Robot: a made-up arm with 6 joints.
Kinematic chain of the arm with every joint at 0, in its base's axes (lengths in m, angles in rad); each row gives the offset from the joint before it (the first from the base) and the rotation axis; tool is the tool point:
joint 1: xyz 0 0 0.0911 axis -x
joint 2: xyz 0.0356 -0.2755 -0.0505 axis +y
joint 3: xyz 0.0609 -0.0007 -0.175 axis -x
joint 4: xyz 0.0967 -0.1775 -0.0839 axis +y
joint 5: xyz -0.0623 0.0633 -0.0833 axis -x
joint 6: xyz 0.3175 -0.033 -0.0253 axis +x
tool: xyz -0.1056 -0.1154 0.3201
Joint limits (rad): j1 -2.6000..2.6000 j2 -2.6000..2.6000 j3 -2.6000..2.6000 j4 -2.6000..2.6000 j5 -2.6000..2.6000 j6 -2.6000..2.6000
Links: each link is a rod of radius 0.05 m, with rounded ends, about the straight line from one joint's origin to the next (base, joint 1, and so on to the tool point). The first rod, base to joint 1, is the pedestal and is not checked.
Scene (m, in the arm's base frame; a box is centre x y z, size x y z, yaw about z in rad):
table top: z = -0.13
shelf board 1: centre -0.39 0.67 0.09 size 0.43 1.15 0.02 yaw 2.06
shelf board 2: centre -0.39 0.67 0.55 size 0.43 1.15 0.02 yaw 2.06
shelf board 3: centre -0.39 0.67 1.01 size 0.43 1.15 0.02 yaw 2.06
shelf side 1: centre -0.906 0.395 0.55 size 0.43 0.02 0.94 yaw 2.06
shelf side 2: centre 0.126 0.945 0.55 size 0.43 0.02 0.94 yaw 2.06
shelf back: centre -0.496 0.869 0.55 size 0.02 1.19 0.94 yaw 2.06
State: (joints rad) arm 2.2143 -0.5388 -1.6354 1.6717 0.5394 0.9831
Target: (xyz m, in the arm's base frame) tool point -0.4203 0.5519 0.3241
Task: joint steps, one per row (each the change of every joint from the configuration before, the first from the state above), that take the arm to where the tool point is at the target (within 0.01 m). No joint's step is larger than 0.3 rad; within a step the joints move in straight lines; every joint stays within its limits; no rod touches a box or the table.
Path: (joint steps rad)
1: -0.0131 0.2696 0.1635 0.0754 -0.2121 0.1999
2: -0.0130 0.2696 0.1636 0.0753 -0.2121 0.1998
3: -0.0131 0.2695 0.1635 0.0754 -0.2121 0.1999
4: -0.0130 0.2696 0.1635 0.0754 -0.2121 0.1999
5: -0.0131 0.2696 0.1636 0.0754 -0.2121 0.1999
6: -0.0131 0.2696 0.1635 0.0753 -0.2121 0.1998
7: 0.2321 0.1798 0.0075 0.0304 0.2642 -0.2478
8: 0.2320 0.1799 0.0075 0.0304 0.2643 -0.2479

